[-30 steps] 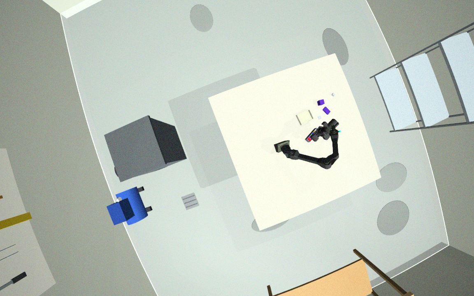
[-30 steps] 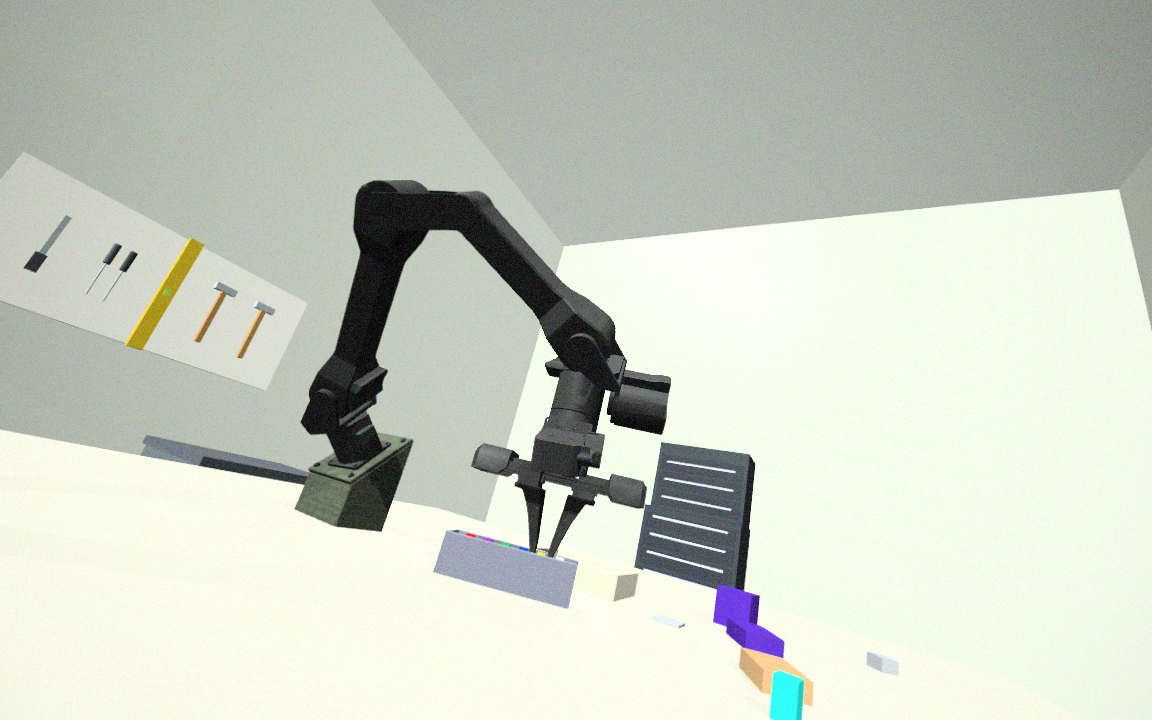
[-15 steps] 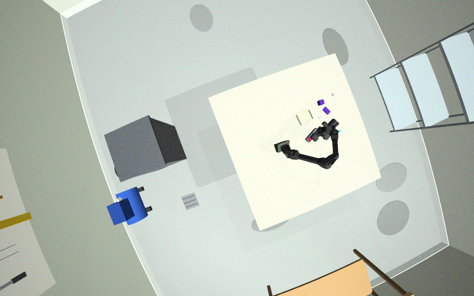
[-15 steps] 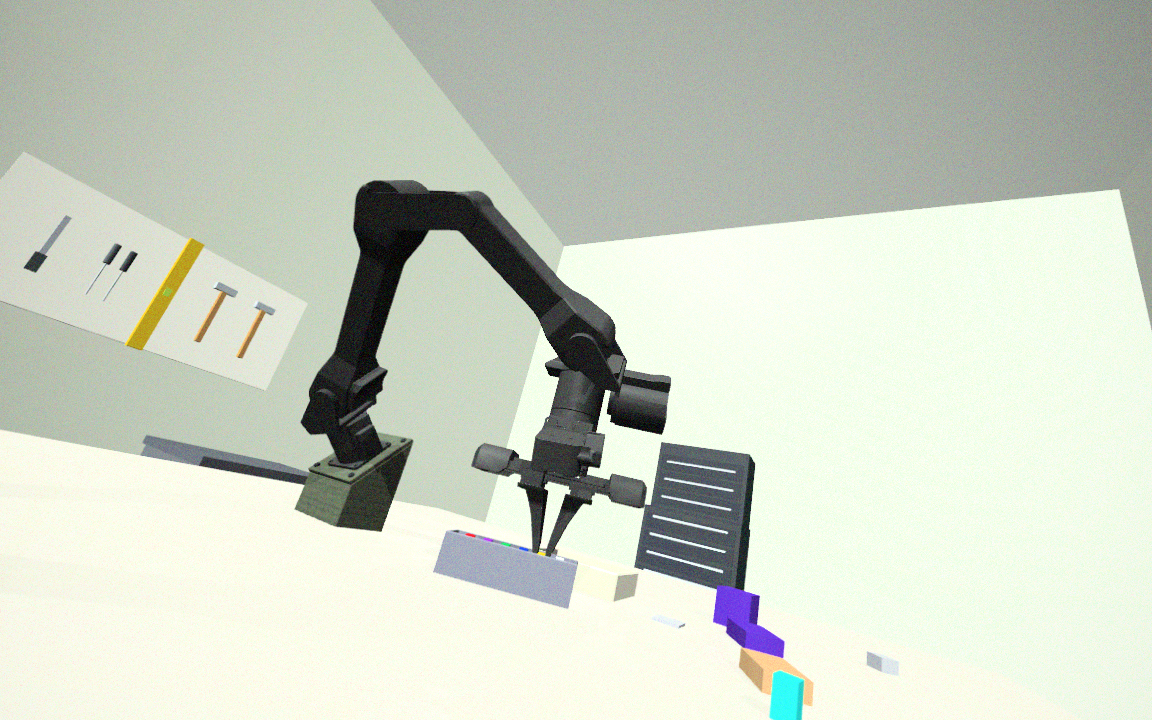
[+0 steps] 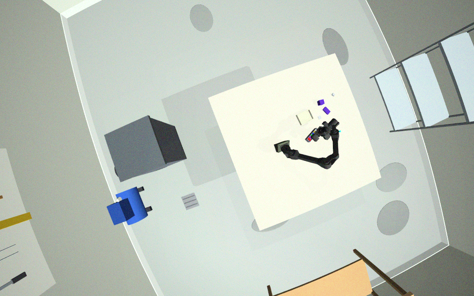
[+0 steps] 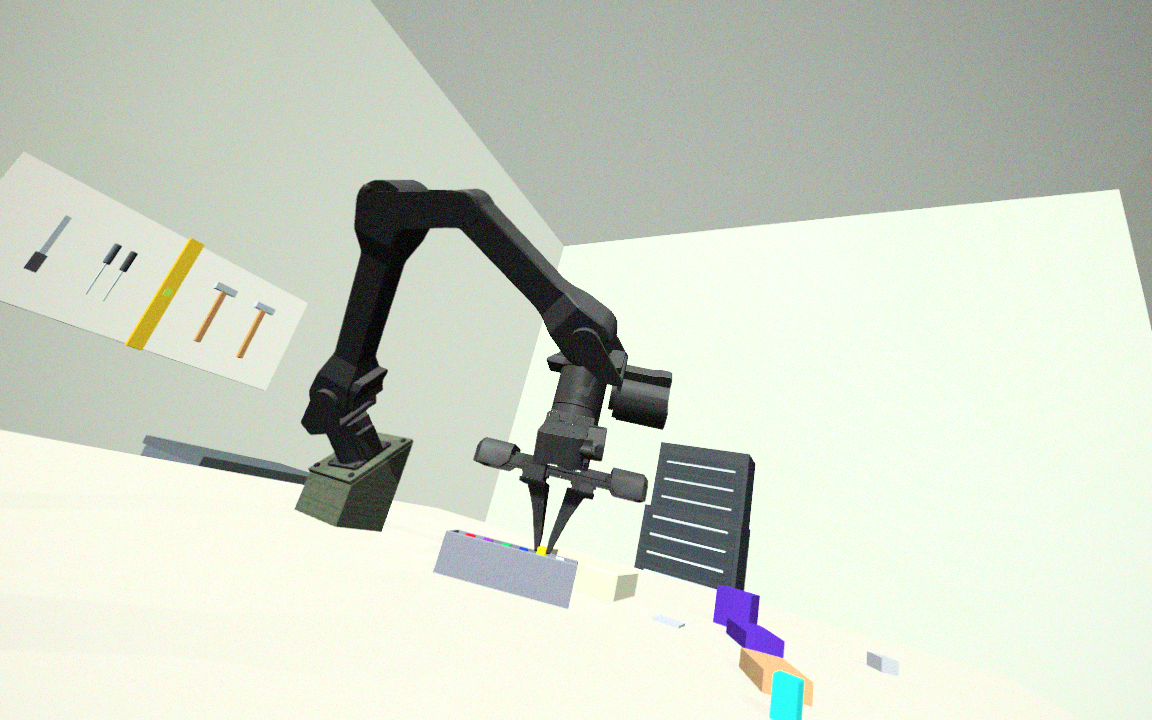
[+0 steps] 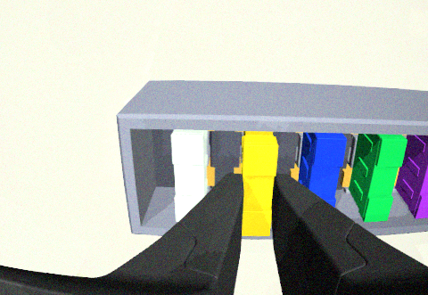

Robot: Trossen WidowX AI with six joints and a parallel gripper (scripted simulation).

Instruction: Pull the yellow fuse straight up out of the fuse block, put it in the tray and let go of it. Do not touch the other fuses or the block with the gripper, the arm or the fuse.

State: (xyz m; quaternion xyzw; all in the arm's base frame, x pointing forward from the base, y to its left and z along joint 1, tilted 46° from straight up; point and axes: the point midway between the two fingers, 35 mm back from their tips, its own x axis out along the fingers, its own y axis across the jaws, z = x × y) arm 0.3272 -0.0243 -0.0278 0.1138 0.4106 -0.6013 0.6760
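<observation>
My gripper tip is now 2 cm short of the white fuse, 2 cm above it and 1 cm to the right of it. Also, from my gripper tip: cream tray 16 cm to the left, 4 cm below, 2 cm behind; yellow fuse 1 cm below; blue fuse 2 cm below, 2 cm behind, 1 cm to the right.
</observation>
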